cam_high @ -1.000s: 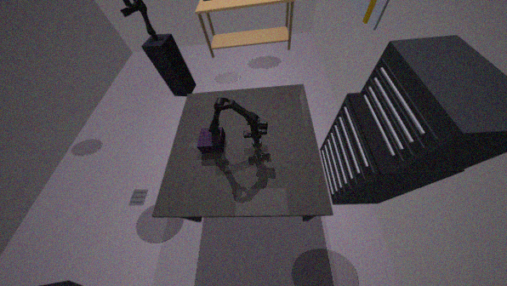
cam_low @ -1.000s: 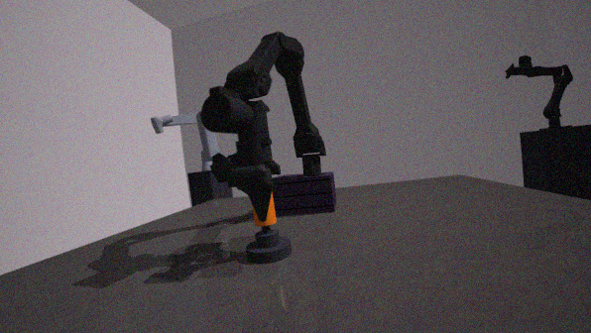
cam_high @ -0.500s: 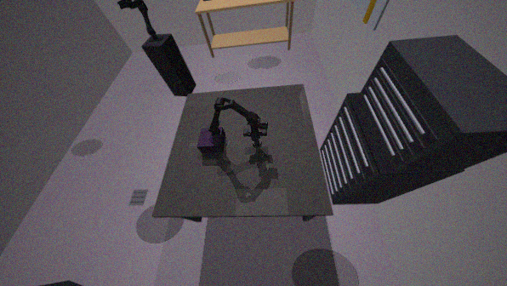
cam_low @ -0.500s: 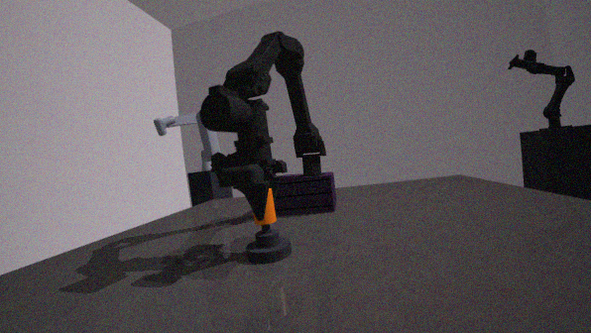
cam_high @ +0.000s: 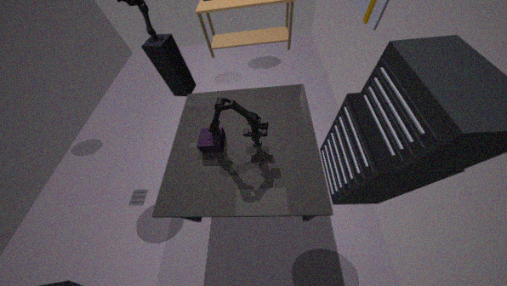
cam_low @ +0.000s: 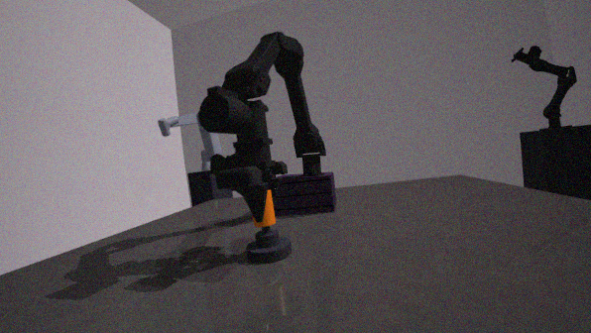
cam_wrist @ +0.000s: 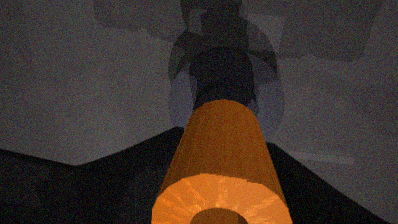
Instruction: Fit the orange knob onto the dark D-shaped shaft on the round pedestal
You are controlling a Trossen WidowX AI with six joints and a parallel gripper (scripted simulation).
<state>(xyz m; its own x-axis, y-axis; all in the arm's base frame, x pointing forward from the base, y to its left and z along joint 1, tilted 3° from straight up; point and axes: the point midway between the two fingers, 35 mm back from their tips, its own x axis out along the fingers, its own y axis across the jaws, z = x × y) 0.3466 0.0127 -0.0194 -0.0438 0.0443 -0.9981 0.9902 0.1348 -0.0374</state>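
Now: the orange knob 20 mm above my gripper tip. Also, from my gripper tip: D-shaped shaft: 40 mm below.
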